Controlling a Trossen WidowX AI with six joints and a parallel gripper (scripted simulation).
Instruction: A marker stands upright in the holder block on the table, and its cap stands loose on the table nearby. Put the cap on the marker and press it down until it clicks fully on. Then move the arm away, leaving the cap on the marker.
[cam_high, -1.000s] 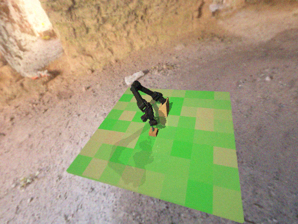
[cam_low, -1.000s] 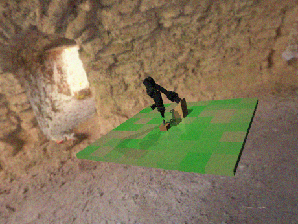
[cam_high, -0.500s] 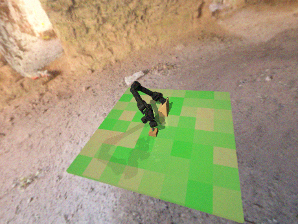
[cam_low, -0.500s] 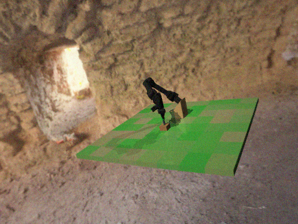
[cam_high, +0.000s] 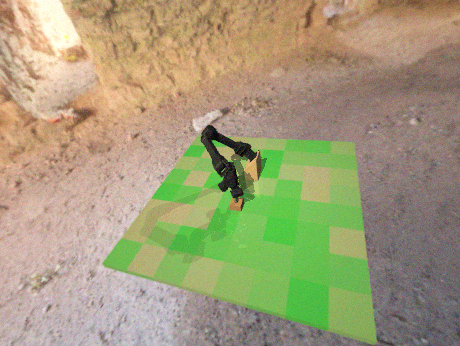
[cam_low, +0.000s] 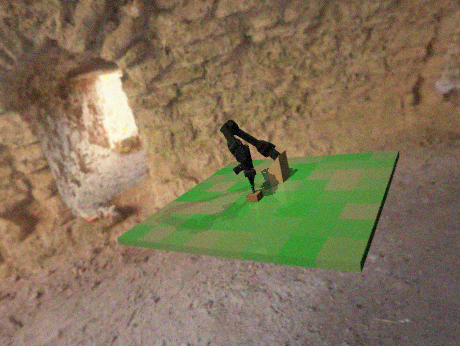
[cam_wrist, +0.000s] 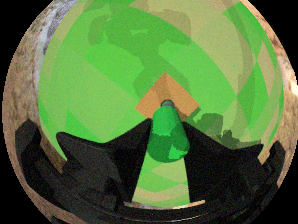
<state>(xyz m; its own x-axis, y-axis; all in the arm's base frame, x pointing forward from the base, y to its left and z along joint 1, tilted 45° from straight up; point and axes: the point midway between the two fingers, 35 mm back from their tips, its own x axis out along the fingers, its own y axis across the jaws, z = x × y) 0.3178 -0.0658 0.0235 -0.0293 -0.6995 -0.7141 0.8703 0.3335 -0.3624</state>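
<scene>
Now: gripper tip 1 cm below the green cap. From my gripper tip the other things lie so: holder block (8 cm below).
</scene>
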